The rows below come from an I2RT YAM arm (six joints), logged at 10 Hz.
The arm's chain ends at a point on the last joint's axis. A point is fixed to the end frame.
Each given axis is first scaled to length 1.
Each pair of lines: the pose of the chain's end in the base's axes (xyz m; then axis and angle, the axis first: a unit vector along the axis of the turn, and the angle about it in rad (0 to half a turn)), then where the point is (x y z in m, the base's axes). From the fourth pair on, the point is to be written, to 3 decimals.
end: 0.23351 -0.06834 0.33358 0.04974 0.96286 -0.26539 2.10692
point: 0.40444 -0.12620 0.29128
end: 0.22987 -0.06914 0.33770 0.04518 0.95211 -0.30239 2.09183
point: 0.40021 -0.13316 0.30248
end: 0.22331 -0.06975 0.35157 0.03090 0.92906 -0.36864 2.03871
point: 0.39372 -0.14061 0.33447
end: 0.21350 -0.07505 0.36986 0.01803 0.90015 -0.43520 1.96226
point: 0.383 -0.149 0.376
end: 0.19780 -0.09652 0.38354 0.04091 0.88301 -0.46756 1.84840
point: 0.365 -0.171 0.414
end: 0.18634 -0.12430 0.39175 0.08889 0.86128 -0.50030 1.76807
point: 0.345 -0.206 0.442
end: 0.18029 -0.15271 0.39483 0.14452 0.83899 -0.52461 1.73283
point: 0.329 -0.245 0.456
